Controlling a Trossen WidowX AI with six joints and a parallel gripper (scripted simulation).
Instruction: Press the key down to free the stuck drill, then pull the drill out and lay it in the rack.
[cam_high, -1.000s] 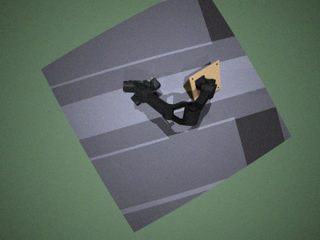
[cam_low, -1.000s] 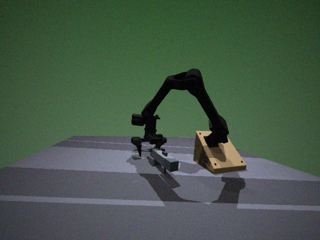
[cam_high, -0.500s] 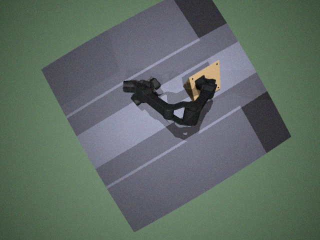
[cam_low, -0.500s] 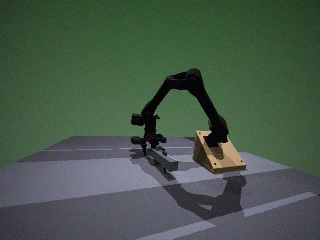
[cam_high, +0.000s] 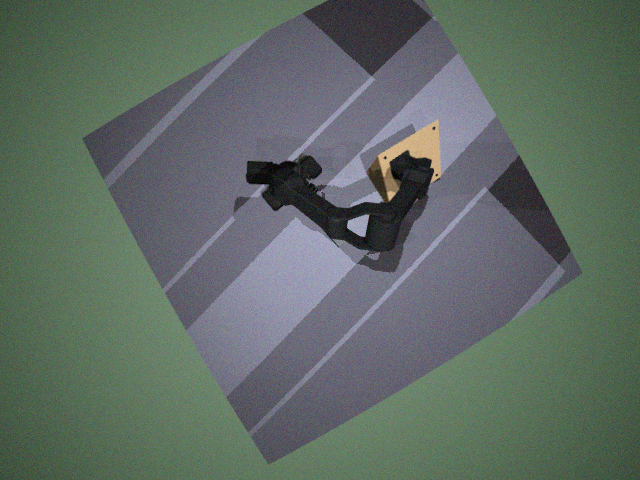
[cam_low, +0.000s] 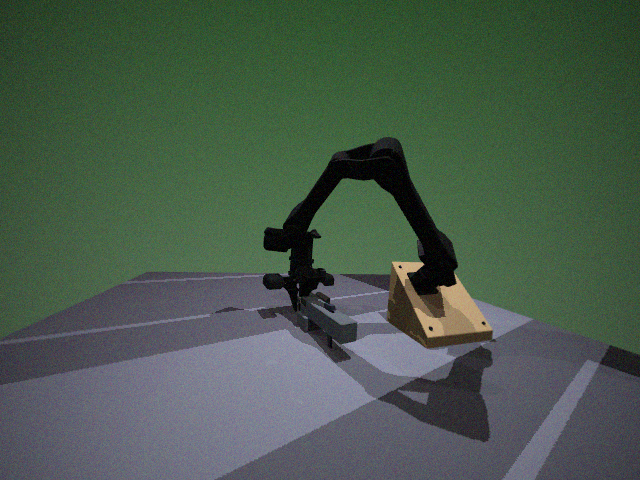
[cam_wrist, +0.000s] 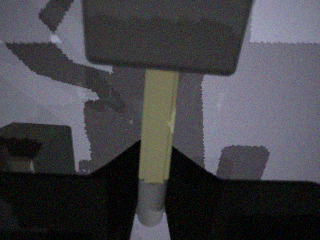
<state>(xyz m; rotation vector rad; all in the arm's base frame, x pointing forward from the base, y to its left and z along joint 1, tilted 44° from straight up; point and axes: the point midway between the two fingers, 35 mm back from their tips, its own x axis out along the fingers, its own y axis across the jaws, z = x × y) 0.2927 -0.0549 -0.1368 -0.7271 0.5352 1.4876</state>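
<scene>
Right now my gripper tip is 40 mm to the right of the drill and 40 mm below it. Also, from my gripper tip: dark key (20 mm behind, 160 mm to the left, 40 mm above); grey-olive block (70 mm behind, 40 mm to the right, 10 mm above); dark block (20 mm behind, 140 mm to the left, 30 mm above).
</scene>
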